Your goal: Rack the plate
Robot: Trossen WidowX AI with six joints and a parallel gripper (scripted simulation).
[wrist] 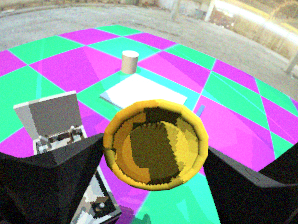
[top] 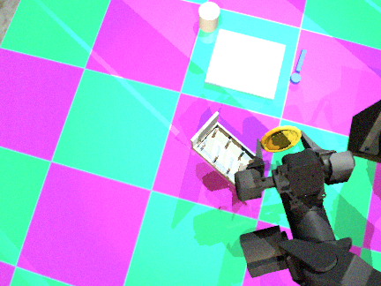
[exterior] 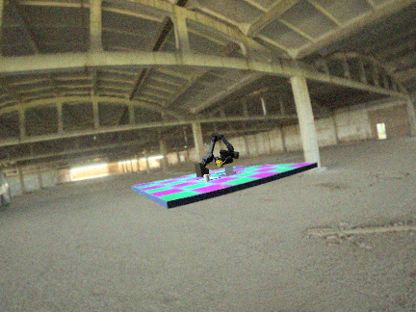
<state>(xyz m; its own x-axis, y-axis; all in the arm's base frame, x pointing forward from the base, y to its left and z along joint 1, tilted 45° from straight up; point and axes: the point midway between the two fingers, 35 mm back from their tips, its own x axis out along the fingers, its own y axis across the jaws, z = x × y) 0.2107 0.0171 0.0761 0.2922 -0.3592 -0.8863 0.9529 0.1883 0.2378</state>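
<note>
Right now my gripper tip is 8 cm short of the white dish rack, 8 cm above it and 3 cm to the right of it. The rest, counted from my gripper tip: yellow plate: 1 cm to the left; then pale blue mat: 17 cm to the right, 10 cm below, 6 cm ahead; then cream cylinder: 26 cm to the right, 15 cm ahead, 7 cm below.
</note>
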